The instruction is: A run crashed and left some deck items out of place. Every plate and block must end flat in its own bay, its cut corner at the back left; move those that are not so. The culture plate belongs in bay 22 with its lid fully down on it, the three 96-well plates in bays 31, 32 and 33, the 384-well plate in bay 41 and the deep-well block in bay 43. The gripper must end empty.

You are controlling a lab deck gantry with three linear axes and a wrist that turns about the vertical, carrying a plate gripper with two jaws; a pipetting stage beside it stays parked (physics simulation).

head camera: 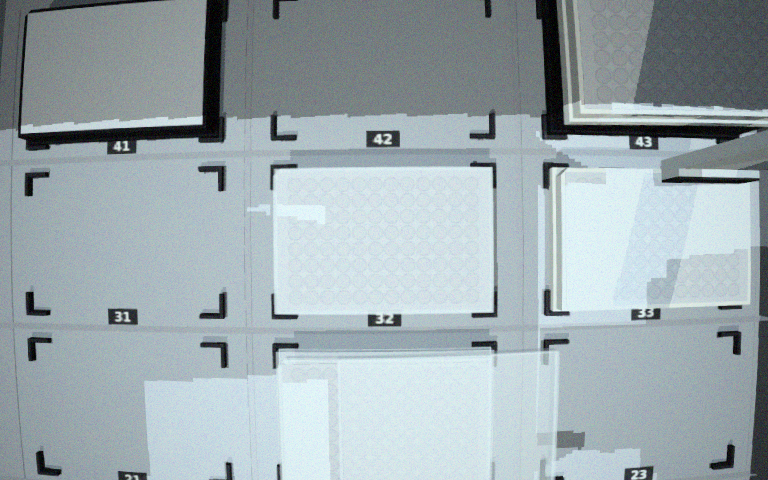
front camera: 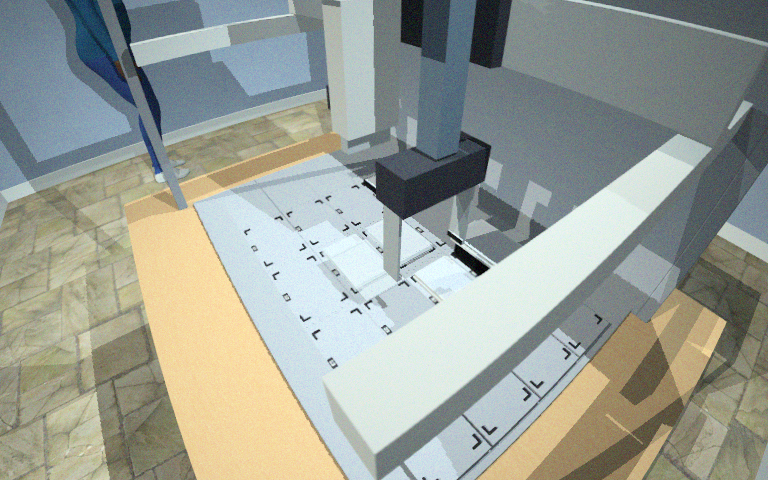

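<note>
My gripper is open, its jaws apart with nothing visible between them; one jaw's end shows in the head view above the rear edge of bay 33. A pale 96-well plate lies within bay 32's corner marks. A cream-edged plate lies in bay 33. The culture plate is in bay 22; its clear lid is shifted right and overhangs. A black-sided, pale-topped item is in bay 41. A cream piece with round wells sits over a black base in bay 43, cut off by the view. Cut corners are unclear.
Bays 31, 42, 21 and 23 show their corner marks. The pale gantry beam crosses the foreground and hides part of the deck. The parked pipetting stage stands at the back left of the front view. A person stands beyond the deck.
</note>
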